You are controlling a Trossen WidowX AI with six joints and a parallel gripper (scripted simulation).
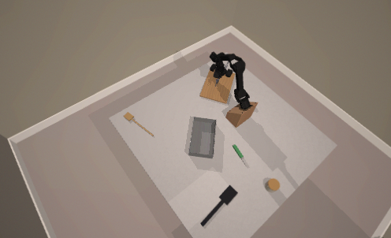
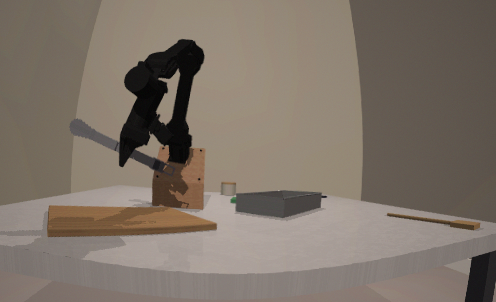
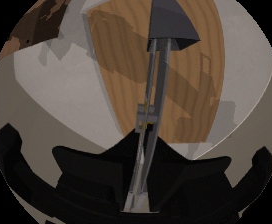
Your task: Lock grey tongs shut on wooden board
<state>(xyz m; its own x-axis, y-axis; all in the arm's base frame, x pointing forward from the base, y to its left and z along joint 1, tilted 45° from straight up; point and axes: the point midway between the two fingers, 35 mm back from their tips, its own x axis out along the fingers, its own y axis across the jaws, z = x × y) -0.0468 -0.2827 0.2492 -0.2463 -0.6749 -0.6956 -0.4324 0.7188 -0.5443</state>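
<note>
Now: gripper tip 2 cm short of the wooden board, 1 cm to the left of it and 12 cm above it. The rest, counted from my gripper tip: black spatula 59 cm ahead, 83 cm to the left, 12 cm below; then dark grey roasting tin 44 cm ahead, 37 cm to the left, 10 cm below.
</note>
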